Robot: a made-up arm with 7 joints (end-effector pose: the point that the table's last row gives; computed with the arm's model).
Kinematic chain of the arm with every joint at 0, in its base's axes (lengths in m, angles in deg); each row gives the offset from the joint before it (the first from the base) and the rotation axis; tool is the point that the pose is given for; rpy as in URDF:
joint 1: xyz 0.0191 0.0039 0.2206 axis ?
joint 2: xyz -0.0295 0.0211 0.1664 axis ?
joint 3: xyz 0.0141 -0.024 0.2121 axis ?
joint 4: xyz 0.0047 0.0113 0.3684 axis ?
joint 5: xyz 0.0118 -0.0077 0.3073 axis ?
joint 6: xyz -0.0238 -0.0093 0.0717 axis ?
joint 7: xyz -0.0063 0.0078 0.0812 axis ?
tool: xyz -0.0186 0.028 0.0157 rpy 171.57 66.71 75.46
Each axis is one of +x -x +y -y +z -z.
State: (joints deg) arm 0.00 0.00 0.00 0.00 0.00 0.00 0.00
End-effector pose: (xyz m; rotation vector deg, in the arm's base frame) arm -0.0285 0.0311 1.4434 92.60 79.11 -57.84
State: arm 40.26 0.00 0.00 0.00 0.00 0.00 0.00
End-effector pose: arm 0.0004 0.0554 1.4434 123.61 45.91 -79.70
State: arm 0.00 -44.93 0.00 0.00 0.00 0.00 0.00
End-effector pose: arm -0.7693 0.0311 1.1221 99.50 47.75 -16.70
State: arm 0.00 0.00 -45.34 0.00 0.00 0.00 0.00
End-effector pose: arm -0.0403 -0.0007 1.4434 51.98 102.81 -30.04
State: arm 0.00 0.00 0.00 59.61 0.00 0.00 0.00
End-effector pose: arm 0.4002 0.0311 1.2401 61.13 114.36 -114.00
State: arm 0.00 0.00 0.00 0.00 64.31 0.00 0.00
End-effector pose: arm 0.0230 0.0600 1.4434 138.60 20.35 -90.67
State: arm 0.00 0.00 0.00 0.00 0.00 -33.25 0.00
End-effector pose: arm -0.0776 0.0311 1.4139 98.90 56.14 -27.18
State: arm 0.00 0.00 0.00 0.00 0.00 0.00 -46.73
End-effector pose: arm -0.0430 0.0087 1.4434 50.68 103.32 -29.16
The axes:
joint 1: -z
joint 2: +y
joint 3: -z
joint 4: +y
joint 5: -z
joint 6: +y
joint 7: -z

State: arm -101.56 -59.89 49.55 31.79 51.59 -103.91 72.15
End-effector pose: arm 0.2146 -0.6915 1.0259 -155.76 -2.42 -11.23
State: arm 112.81 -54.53 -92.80 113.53 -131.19 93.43 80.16
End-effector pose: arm 0.5130 0.2870 0.6313 -55.00 124.94 -108.00
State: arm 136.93 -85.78 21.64 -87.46 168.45 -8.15 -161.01
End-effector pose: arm 0.6734 0.3271 0.0303 -21.72 -91.92 -27.89
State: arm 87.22 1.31 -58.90 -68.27 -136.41 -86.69 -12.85
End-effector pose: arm -0.2869 0.0549 1.1790 -24.85 68.96 68.61
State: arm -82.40 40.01 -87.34 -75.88 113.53 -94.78 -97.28
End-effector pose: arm 0.3719 0.2870 1.0007 15.48 93.38 28.07
